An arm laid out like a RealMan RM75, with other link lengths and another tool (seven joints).
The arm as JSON. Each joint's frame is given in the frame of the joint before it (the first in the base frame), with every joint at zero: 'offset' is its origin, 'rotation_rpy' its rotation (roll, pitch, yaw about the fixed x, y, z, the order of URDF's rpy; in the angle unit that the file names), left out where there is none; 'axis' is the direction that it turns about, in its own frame. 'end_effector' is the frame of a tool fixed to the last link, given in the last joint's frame.
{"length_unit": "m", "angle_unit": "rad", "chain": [
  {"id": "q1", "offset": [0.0, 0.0, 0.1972], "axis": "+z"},
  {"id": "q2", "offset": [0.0, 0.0, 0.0], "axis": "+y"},
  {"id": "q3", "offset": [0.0, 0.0, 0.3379], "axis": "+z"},
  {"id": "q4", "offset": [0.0, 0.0, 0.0], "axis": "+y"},
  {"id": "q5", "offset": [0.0, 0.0, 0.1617], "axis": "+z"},
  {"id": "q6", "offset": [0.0, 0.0, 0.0], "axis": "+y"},
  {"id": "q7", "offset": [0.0, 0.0, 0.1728], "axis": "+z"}
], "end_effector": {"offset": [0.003, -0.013, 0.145], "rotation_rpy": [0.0, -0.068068, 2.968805]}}
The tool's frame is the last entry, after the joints.
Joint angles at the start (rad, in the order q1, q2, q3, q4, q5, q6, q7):
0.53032 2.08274 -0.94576 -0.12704 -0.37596 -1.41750 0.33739
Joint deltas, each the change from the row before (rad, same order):
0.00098 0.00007 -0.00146 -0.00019 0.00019 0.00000 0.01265
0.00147 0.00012 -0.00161 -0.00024 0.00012 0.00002 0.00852
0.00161 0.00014 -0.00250 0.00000 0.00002 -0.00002 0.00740
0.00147 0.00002 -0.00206 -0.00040 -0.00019 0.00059 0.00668
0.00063 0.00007 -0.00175 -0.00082 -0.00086 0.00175 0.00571
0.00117 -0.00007 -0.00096 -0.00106 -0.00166 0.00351 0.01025
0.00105 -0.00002 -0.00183 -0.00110 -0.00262 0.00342 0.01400
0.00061 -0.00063 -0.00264 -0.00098 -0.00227 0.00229 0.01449
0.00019 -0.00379 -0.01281 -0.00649 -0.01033 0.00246 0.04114
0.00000 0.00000 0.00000 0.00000 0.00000 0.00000 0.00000
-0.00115 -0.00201 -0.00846 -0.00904 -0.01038 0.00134 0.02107
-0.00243 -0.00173 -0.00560 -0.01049 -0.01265 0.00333 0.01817
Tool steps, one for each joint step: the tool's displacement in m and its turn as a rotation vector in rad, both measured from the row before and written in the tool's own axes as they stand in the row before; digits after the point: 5 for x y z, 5 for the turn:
0.00014 -0.00083 0.00046 0.00274 0.00077 0.01267
0.00031 -0.00106 0.00067 0.00299 0.00111 0.00862
0.00024 -0.00144 0.00071 0.00396 0.00087 0.00752
0.00017 -0.00121 0.00072 0.00351 0.00056 0.00652
-0.00031 -0.00099 0.00044 0.00307 -0.00094 0.00521
-0.00066 -0.00098 0.00074 0.00335 -0.00206 0.00952
-0.00083 -0.00156 0.00072 0.00529 -0.00242 0.01295
-0.00057 -0.00137 0.00058 0.00567 -0.00175 0.01279
0.00019 -0.00566 0.00176 0.02521 -0.00087 0.03118
0.00000 0.00000 0.00000 0.00000 0.00000 0.00000
0.00101 -0.00466 0.00123 0.01959 0.00144 0.01212
0.00046 -0.00395 0.00083 0.01752 -0.00049 0.00851

